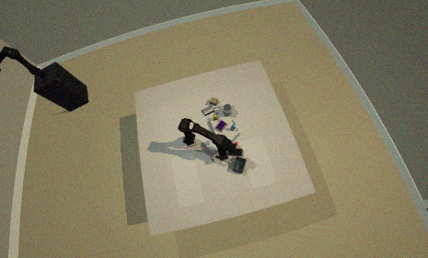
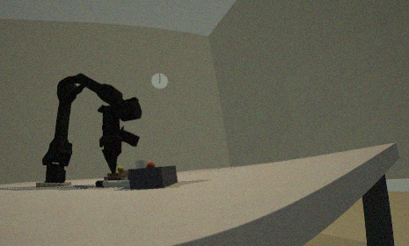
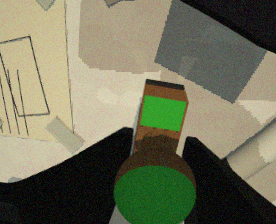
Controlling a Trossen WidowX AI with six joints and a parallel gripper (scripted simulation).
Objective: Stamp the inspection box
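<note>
Right now my gripper tip is 20 cm to the right of the purple ink pad, 9 cm short of it and 3 cm above it. Also, from my gripper tip: cream card (8 cm to the left, 4 cm below, 3 cm ahead); then green-topped stamp (right at my gripper tip); then pen-like tool (6 cm to the right, 3 cm below, 3 cm behind).
</note>
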